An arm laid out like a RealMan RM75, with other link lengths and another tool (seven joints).
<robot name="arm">
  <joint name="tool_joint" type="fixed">
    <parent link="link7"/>
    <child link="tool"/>
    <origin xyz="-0.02 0.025 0.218" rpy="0.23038 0 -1.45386"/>
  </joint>
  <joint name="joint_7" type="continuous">
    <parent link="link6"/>
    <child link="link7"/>
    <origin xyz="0 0 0.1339" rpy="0 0 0"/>
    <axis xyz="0 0 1"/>
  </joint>
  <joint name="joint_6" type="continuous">
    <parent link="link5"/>
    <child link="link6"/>
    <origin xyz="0 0 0" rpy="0 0 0"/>
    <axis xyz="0 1 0"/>
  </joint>
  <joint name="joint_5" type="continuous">
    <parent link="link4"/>
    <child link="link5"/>
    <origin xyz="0 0 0.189" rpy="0 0 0"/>
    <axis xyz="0 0 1"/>
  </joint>
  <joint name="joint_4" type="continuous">
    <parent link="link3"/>
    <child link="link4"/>
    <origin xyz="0 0 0" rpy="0 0 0"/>
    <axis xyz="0 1 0"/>
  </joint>
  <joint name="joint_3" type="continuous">
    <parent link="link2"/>
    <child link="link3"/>
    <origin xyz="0 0 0.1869" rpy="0 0 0"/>
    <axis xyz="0 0 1"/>
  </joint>
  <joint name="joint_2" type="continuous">
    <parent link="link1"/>
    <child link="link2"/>
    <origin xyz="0 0 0" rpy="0 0 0"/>
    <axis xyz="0 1 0"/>
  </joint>
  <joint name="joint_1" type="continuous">
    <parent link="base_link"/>
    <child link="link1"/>
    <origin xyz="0 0 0.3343" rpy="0 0 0"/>
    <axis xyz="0 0 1"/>
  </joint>
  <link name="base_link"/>
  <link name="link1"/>
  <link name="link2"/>
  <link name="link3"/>
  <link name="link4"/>
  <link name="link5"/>
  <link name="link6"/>
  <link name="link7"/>
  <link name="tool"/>
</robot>
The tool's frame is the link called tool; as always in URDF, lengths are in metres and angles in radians. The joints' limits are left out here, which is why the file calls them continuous.
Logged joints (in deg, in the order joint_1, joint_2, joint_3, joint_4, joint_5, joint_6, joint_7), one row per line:
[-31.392 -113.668 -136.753 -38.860 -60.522 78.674 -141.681]
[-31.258 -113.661 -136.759 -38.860 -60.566 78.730 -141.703]
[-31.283 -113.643 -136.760 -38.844 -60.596 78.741 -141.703]
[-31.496 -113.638 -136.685 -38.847 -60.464 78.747 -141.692]
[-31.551 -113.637 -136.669 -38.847 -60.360 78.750 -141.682]
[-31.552 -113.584 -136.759 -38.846 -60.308 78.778 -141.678]
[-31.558 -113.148 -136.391 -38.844 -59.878 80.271 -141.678]
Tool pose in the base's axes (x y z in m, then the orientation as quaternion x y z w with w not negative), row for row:
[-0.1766 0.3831 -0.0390 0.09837 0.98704 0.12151 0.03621]
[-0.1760 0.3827 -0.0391 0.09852 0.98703 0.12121 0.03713]
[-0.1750 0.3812 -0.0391 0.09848 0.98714 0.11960 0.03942]
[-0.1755 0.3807 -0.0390 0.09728 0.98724 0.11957 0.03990]
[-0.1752 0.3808 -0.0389 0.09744 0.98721 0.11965 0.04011]
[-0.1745 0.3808 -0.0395 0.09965 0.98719 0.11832 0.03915]
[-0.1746 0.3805 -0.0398 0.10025 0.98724 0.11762 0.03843]
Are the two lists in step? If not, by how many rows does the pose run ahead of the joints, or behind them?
The pose runs 2 rows behind the joints: the pose in row i belongs to the joints in row i - 2.
